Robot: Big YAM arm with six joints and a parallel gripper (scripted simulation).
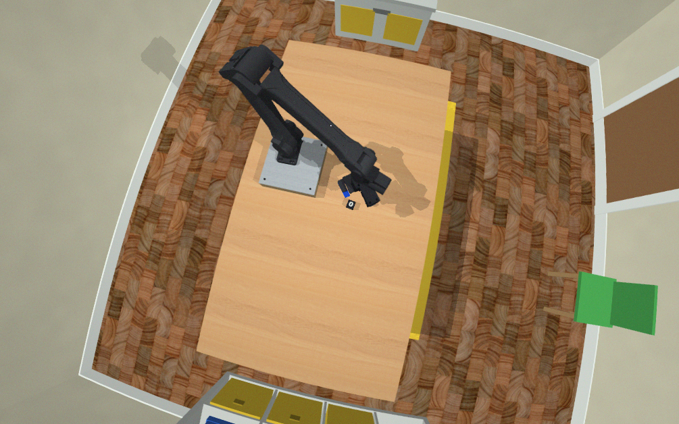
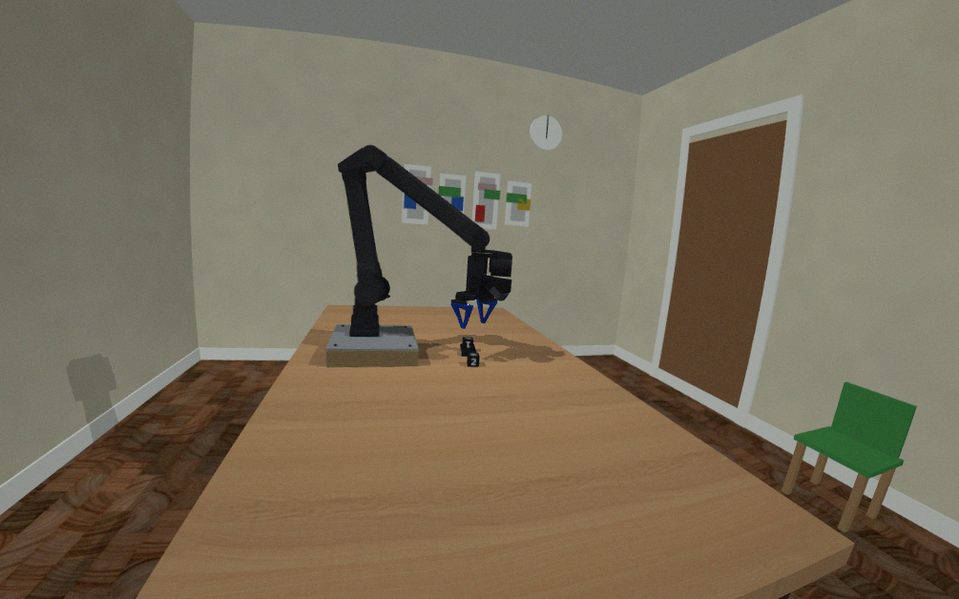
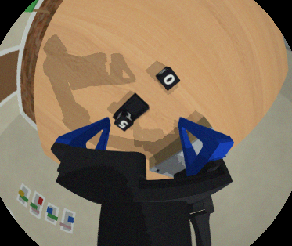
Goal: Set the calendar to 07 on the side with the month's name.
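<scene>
Right now my hand is 1 cm past the black cube, 6 cm to the left of it and 9 cm above it. Also, from my hand: black tray (5 cm to the left, 10 cm below).
</scene>
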